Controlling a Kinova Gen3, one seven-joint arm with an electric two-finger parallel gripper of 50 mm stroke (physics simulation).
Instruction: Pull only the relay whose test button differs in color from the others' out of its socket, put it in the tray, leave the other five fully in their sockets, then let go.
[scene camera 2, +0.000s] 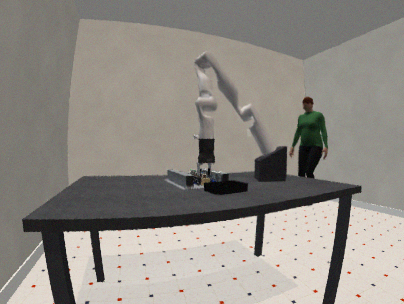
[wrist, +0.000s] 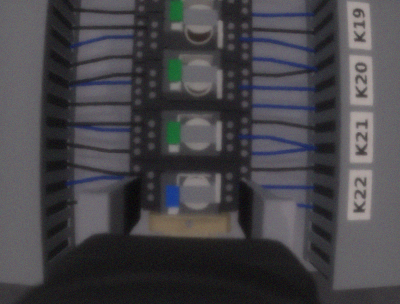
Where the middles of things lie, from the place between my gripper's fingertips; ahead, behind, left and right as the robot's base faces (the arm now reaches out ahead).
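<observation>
My hand 10 mm above relay (wrist: 185, 193). Panel (wrist: 117, 162) 50 mm below my hand, 100 mm to the right of it, 10 mm ahead of it.
</observation>
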